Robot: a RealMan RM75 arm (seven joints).
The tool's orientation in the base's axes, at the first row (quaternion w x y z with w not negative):
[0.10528, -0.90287, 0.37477, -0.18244]
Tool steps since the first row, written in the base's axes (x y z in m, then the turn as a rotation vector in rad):
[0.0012, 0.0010, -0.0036, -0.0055, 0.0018, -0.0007]
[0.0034, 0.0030, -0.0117, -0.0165, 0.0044, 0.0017]
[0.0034, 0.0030, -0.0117, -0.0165, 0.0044, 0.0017]
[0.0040, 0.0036, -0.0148, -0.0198, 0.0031, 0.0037]
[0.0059, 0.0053, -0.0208, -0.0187, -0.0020, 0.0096]
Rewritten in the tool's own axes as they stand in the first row. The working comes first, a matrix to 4 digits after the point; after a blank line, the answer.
The tool's axes in the first row as the columns of a matrix, in the base's axes (used below as rounded here):
[0.6525, -0.6383, 0.4084]
[-0.7152, -0.6969, 0.0534]
[0.2505, -0.3269, -0.9113]

[-0.0008, -0.0003, 0.0038, -0.0051, 0.0025, -0.0015]
[-0.0029, -0.0004, 0.0122, -0.0135, 0.0069, -0.0081]
[-0.0029, -0.0004, 0.0122, -0.0135, 0.0069, -0.0081]
[-0.0037, -0.0002, 0.0153, -0.0142, 0.0093, -0.0113]
[-0.0052, -0.0007, 0.0216, -0.0084, 0.0102, -0.0165]

